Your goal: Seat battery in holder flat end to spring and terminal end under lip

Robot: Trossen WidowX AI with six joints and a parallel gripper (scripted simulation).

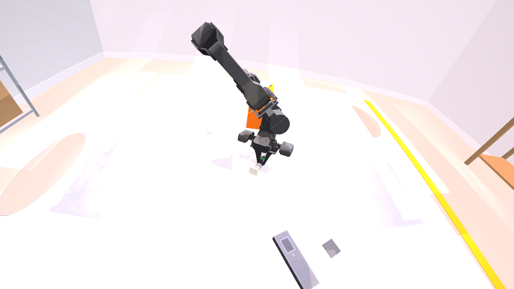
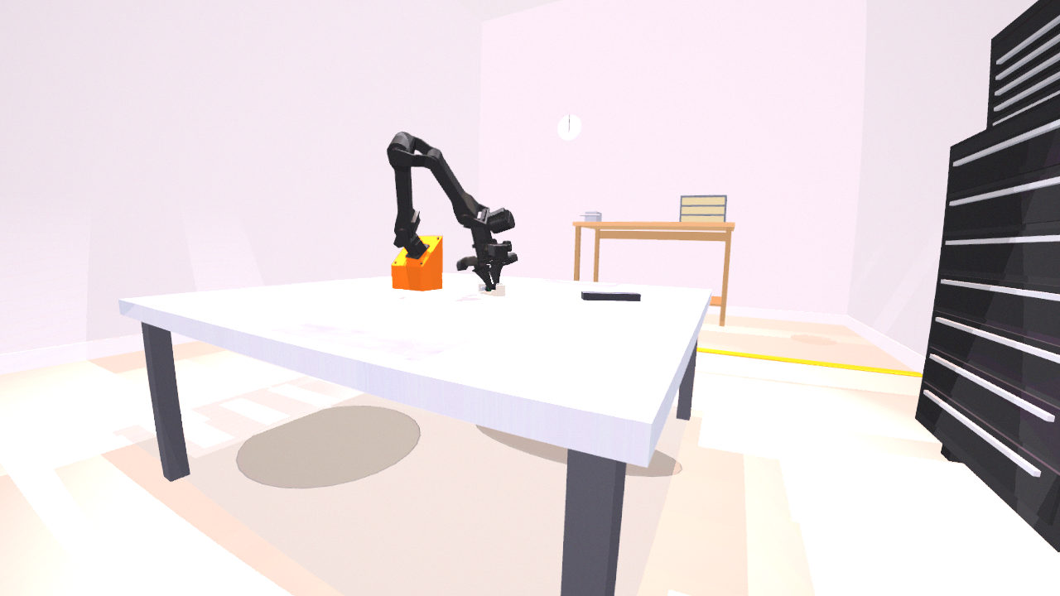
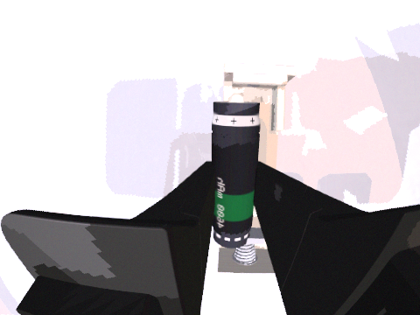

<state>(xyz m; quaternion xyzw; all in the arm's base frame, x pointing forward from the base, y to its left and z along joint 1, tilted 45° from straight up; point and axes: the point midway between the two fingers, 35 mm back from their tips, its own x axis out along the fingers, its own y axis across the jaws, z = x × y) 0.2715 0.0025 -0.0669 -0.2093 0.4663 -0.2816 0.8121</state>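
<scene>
Right now the battery is 10 mm above my gripper tip. Round my gripper tip: dark bar 310 mm ahead, 120 mm to the left.
</scene>
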